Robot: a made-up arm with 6 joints. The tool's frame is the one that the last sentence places.
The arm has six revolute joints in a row. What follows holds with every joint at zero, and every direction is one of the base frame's.
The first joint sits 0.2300 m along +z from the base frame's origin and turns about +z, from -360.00 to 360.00 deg.
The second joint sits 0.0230 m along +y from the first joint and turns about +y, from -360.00 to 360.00 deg.
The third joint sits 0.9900 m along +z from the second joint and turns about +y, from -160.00 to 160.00 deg.
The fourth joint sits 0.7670 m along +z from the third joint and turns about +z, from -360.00 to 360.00 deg.
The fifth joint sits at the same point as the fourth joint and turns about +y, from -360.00 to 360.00 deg.
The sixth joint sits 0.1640 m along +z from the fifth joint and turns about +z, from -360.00 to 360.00 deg.
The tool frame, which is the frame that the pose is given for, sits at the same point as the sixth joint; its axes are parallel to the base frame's.
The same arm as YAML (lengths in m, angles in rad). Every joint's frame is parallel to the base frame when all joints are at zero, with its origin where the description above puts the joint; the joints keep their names.
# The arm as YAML. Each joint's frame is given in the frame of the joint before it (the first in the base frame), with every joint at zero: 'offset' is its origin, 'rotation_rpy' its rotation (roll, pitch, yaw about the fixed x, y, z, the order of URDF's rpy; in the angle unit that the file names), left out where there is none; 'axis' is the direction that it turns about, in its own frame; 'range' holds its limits. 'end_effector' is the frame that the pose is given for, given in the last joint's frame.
length_unit: m
angle_unit: rad
chain:
  - id: joint 1
    offset: [0.0, 0.0, 0.23]
    axis: [0.0, 0.0, 1.0]
    range: [-6.2832, 6.2832]
  - id: joint 2
    offset: [0.0, 0.023, 0.0]
    axis: [0.0, 1.0, 0.0]
    range: [-6.2832, 6.2832]
  - id: joint 3
    offset: [0.0, 0.0, 0.99]
    axis: [0.0, 1.0, 0.0]
    range: [-2.7925, 2.7925]
  - id: joint 4
    offset: [0.0, 0.0, 0.767]
    axis: [0.0, 0.0, 1.0]
    range: [-6.2832, 6.2832]
  - id: joint 5
    offset: [0.0, 0.0, 0.0]
    axis: [0.0, 1.0, 0.0]
    range: [-6.2832, 6.2832]
  - id: joint 6
    offset: [0.0, 0.0, 0.164]
    axis: [0.0, 0.0, 1.0]
    range: [-6.2832, 6.2832]
end_effector:
  offset: [0.0, 0.0, 0.0]

